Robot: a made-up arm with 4 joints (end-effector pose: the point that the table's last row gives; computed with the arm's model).
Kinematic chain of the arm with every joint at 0, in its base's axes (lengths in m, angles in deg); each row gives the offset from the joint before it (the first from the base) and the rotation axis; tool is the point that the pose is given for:
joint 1: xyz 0 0 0.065 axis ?
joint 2: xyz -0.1 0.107 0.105 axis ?
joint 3: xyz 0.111 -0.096 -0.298 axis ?
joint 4: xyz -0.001 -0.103 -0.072 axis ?
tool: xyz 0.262 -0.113 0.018
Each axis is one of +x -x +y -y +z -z.
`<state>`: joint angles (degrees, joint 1 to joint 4).
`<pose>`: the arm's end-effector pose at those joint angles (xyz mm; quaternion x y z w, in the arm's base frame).
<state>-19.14 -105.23 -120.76 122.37</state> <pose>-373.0 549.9 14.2 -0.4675 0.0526 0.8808 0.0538</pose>
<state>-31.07 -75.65 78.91 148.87</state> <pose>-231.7 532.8 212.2 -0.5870 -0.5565 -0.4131 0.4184</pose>
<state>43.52 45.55 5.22 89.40</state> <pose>-52.7 -465.0 -29.7 0.3620 -0.0992 -0.3273 0.8671</pose>
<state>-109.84 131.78 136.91 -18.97</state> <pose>279.8 58.2 208.2 0.8382 -0.1545 -0.3717 0.3679</pose>
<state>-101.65 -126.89 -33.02 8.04</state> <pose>-662.8 -22.9 54.6 0.3697 0.8411 0.1935 0.3442</pose>
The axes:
joint 1: -z
joint 2: -x
joint 3: +z
joint 4: +x

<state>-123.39 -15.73 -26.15 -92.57</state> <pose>-36.0 227.8 -154.9 -0.4485 -0.4460 0.6091 0.4785</pose>
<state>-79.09 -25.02 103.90 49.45</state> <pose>-445.0 221.1 -146.6 -0.1815 -0.3659 -0.9059 0.1116</pose>
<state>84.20 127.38 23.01 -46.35</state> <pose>10.2 -317.5 455.5 -0.6391 0.7521 0.0766 0.1414</pose>
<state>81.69 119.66 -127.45 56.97</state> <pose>-232.3 259.5 563.7 -0.7604 -0.5274 -0.2672 0.2688</pose>
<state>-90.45 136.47 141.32 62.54</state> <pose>357.3 -83.0 366.7 -0.8009 0.5141 0.0781 0.2970</pose>
